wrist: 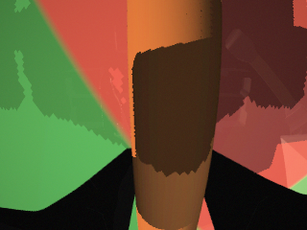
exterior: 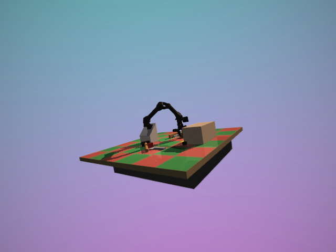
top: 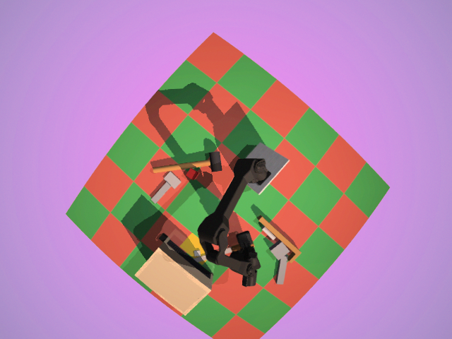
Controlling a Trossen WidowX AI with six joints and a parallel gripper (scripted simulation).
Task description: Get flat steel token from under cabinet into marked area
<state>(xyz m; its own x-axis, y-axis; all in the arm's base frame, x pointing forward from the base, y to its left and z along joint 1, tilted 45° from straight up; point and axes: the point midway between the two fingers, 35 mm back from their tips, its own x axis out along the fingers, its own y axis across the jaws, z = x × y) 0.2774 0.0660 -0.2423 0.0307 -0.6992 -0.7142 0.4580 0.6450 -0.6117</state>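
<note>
The pale bar lies 120 mm behind my gripper tip and 30 mm to the left of it. The rest, counted from my gripper tip: grey block 140 mm to the left, 90 mm behind, 10 mm above; then grey bar 230 mm to the left, 20 mm behind; then grey token 210 mm ahead, 140 mm to the right.
</note>
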